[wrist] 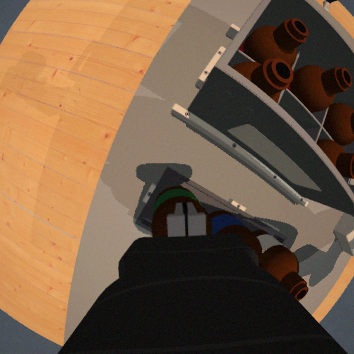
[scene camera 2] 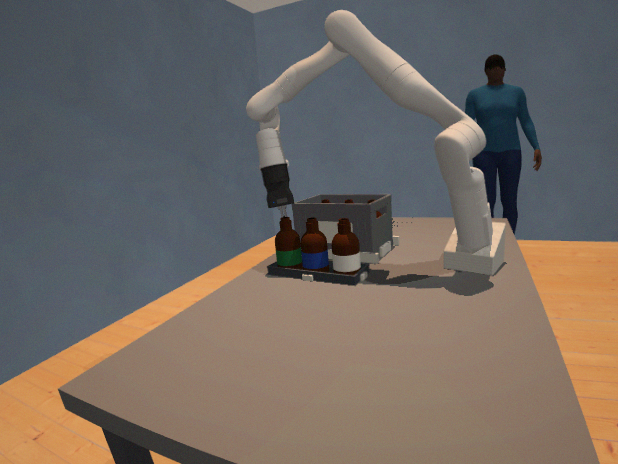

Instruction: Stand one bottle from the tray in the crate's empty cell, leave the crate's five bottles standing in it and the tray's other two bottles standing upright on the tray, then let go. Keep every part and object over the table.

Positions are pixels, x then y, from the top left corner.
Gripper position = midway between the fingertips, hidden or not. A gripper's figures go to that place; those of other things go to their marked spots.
Scene:
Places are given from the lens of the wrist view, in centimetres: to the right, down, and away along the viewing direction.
my gripper (wrist: 184, 213): 1, 4, 18
green-label bottle (wrist: 165, 201): -1, 3, 22
white-banded bottle (wrist: 277, 259): 15, 12, 22
The marked spots on the green-label bottle and the white-banded bottle are 19 cm apart.

